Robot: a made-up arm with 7 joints.
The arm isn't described. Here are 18 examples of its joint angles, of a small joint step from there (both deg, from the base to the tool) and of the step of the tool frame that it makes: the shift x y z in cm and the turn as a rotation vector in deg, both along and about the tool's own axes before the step.
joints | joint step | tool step
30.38 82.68 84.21 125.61 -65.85 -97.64 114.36 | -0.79 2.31 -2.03 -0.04 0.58 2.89 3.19 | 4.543 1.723 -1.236 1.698 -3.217 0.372
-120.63 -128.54 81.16 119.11 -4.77 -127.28 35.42 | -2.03 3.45 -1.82 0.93 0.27 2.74 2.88 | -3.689 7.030 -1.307 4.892 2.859 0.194
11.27 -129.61 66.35 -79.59 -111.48 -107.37 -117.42 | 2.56 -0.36 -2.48 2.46 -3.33 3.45 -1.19 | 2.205 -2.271 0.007 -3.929 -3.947 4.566
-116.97 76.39 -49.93 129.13 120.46 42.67 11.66 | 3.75 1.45 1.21 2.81 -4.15 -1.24 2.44 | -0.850 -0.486 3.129 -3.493 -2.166 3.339
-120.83 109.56 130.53 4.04 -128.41 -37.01 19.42 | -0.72 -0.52 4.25 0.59 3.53 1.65 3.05 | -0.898 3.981 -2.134 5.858 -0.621 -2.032
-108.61 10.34 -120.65 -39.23 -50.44 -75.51 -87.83 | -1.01 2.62 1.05 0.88 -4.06 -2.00 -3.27 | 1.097 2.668 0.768 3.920 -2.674 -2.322
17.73 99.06 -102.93 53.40 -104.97 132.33 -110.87 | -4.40 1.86 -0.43 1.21 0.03 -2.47 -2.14 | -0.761 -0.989 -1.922 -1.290 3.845 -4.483
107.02 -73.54 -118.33 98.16 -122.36 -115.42 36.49 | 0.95 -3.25 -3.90 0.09 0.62 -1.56 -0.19 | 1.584 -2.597 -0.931 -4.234 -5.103 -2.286
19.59 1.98 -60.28 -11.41 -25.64 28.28 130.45 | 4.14 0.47 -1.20 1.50 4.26 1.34 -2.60 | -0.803 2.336 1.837 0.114 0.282 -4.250
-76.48 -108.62 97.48 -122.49 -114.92 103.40 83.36 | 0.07 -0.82 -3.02 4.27 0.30 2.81 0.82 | 1.659 2.590 -3.509 7.632 -2.134 3.341
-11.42 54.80 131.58 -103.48 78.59 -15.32 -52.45 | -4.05 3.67 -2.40 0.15 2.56 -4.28 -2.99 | -1.680 -1.521 1.741 3.443 -1.451 -8.288
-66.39 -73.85 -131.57 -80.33 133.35 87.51 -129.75 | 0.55 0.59 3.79 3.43 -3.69 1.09 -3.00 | 1.441 -1.854 0.239 -4.196 -4.307 -5.186
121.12 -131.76 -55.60 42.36 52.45 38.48 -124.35 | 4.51 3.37 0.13 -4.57 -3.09 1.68 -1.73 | 1.788 1.455 -2.965 0.448 0.225 -3.806
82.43 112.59 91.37 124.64 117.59 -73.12 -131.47 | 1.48 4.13 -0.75 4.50 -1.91 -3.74 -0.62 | -0.067 3.586 0.866 2.580 1.177 2.223
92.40 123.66 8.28 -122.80 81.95 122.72 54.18 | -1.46 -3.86 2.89 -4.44 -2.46 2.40 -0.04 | -2.712 1.243 1.032 6.490 2.223 0.422
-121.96 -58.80 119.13 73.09 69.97 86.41 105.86 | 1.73 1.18 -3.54 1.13 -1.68 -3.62 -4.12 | -2.089 -1.426 2.096 1.059 1.022 -6.210
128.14 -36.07 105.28 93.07 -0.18 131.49 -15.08 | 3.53 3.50 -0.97 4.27 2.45 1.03 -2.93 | 0.126 -0.205 5.565 -5.356 -0.838 -2.614
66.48 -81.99 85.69 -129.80 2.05 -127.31 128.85 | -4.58 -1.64 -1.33 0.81 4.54 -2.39 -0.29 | 0.061 2.185 1.223 -1.195 5.306 -8.617
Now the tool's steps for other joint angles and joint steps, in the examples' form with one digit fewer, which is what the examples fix.
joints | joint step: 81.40 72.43 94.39 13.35 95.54 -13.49 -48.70 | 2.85 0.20 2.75 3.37 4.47 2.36 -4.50
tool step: -4.25 2.50 -1.41 4.17 4.70 -1.94
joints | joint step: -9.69 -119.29 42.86 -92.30 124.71 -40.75 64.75 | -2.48 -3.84 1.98 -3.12 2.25 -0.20 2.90
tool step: -4.16 -1.37 -0.27 0.86 -3.37 -2.96
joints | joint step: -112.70 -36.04 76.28 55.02 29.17 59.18 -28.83 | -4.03 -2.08 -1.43 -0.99 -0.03 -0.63 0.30
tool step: -1.91 -1.14 -1.62 2.50 -1.50 -2.14
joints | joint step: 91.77 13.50 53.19 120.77 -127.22 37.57 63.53 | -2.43 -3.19 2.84 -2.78 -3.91 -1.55 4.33
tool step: -6.27 -2.01 -2.24 -1.75 7.53 1.57
